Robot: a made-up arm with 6 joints.
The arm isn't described. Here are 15 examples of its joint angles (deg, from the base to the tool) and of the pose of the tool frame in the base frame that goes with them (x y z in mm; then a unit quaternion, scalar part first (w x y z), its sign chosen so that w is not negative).
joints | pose
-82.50 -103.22 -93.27 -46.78 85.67 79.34 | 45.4 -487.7 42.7 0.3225 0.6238 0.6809 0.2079
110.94 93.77 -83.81 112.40 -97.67 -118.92 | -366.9 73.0 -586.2 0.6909 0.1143 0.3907 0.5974
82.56 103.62 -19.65 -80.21 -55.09 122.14 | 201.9 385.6 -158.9 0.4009 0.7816 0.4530 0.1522
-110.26 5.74 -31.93 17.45 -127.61 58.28 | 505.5 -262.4 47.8 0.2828 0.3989 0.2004 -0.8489
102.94 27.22 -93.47 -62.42 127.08 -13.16 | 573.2 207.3 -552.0 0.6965 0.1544 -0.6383 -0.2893
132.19 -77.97 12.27 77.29 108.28 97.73 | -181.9 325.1 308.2 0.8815 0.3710 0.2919 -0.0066
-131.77 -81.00 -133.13 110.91 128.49 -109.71 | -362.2 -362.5 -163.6 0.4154 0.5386 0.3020 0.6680
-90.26 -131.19 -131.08 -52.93 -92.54 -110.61 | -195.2 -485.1 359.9 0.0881 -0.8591 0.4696 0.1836
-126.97 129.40 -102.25 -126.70 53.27 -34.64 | -582.7 -534.2 -48.1 0.5375 0.4574 0.3668 0.6061
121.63 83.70 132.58 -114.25 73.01 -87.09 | 249.5 -622.9 49.5 0.3121 -0.9028 -0.2595 0.1420
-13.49 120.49 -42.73 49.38 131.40 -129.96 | -163.2 877.5 279.1 0.4453 -0.1636 0.6040 -0.6404
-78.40 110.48 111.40 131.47 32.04 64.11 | -68.6 99.6 592.7 0.1467 0.6248 -0.5505 -0.5339
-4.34 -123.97 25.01 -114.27 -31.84 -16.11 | -643.8 -103.2 287.3 0.1187 0.4995 0.5445 0.6633
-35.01 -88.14 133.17 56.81 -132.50 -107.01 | -312.6 -95.9 295.6 0.6304 0.3777 0.6094 0.2977
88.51 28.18 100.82 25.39 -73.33 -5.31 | 90.1 72.9 -252.2 0.7047 -0.2159 0.4470 -0.5069
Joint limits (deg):
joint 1: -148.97..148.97
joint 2: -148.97..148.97
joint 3: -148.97..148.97
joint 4: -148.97..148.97
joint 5: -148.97..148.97
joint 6: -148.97..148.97
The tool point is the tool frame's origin. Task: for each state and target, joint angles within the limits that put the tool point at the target. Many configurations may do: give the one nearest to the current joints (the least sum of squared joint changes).
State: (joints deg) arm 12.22 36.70 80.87 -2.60 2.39 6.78
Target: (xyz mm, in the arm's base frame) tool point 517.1 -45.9 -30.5
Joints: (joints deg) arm 25.44 2.72 46.76 -25.12 15.24 -5.85
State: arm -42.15 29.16 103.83 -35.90 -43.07 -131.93
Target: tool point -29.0 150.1 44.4
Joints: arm -27.07 11.16 91.47 -16.45 -64.79 -137.08
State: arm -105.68 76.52 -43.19 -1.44 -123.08 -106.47
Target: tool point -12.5 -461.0 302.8
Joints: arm -91.11 74.73 -28.80 25.31 -100.22 -126.57
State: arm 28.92 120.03 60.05 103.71 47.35 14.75
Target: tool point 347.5 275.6 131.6
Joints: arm 10.27 94.13 40.76 117.59 45.68 6.99
